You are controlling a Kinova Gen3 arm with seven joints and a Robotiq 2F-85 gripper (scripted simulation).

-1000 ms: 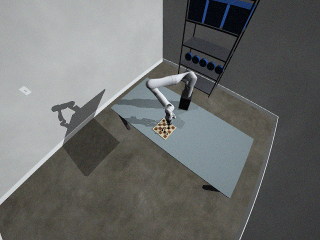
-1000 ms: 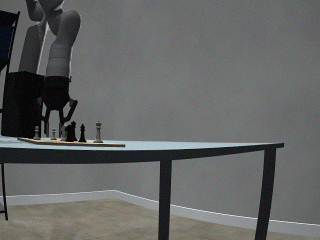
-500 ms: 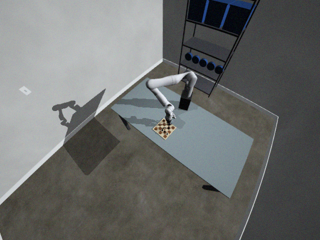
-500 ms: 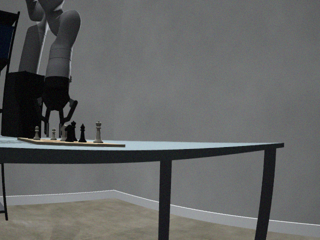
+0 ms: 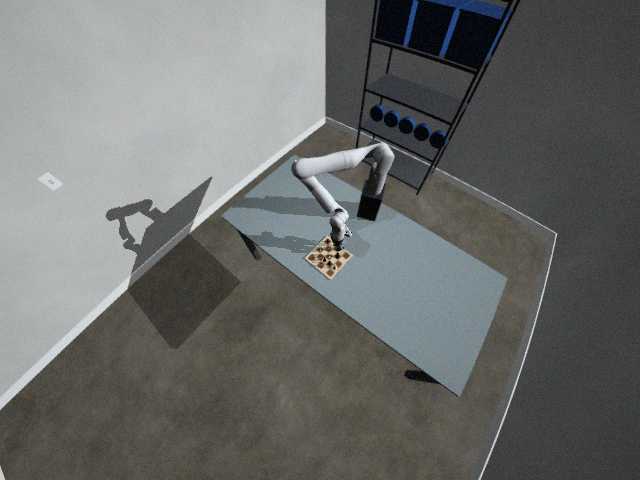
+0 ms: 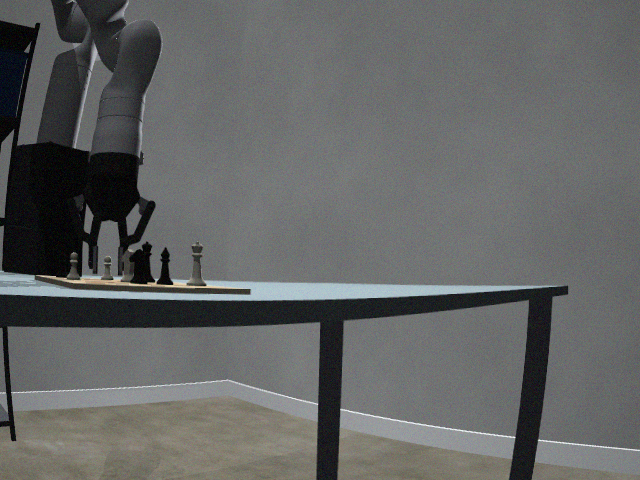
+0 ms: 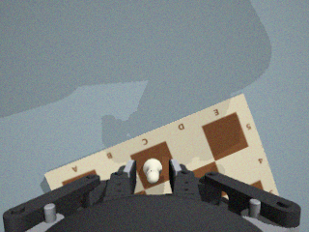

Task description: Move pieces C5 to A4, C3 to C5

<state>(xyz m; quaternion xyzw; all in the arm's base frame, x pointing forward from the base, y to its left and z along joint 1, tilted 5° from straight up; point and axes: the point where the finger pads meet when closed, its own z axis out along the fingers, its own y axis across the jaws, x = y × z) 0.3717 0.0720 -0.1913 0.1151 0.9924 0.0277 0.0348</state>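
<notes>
The black pawn is 1 cm ahead of my hand, 7 cm to the right of it and 1 cm below it. The rest, counted from my hand: black bishop 10 cm ahead, 5 cm to the left; then chessboard 7 cm ahead, 1 cm to the left, 3 cm below.
</notes>
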